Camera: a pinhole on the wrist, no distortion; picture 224 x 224 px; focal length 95.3 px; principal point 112.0 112.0 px. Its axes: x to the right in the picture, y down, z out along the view. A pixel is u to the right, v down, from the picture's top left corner.
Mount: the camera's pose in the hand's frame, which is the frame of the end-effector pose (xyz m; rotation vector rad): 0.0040 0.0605 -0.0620 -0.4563 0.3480 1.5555
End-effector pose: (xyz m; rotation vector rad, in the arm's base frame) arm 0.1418 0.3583 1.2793 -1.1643 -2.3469 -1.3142
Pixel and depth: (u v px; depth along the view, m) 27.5 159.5 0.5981
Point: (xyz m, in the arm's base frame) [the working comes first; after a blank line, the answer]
In the camera's frame: -0.5303 0.2981 0.5981

0.4055 0.6996 0.6235
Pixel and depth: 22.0 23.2 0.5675
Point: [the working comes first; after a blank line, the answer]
In the camera's frame: -0.5359 -0.5288 0.5675

-0.1312 1.1665 1.0462
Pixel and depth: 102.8 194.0 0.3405
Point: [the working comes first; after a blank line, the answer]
In the camera's frame: -0.0329 0.2930 0.3405

0.5277 0.4297 1.0989
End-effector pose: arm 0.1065 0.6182 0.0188 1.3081 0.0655 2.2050
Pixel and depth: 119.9 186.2 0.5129
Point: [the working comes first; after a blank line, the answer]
In the camera's frame: 0.0425 0.3993 0.5129

0.3920 0.0468 -0.0403
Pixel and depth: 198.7 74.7 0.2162
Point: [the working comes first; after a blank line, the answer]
In the camera's frame: 0.1967 -0.0846 0.2162

-0.0426 0.3601 0.2025
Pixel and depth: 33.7 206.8 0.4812
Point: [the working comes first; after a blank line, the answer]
In the camera's frame: -0.3954 0.4787 0.4812

0.7465 0.3017 -0.1323
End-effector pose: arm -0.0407 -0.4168 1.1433 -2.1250 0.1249 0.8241
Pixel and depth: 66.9 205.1 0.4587
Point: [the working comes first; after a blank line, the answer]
In the camera's frame: -0.2171 0.4481 0.4587

-0.6527 -0.2499 1.1923
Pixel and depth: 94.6 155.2 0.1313
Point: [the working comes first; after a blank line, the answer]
In the camera's frame: -0.0240 0.0595 0.1313

-0.1584 -0.4502 1.0873
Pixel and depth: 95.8 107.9 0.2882
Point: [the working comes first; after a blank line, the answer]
In the camera's frame: -0.0490 -0.0124 0.2882

-0.2104 -0.3632 0.9454
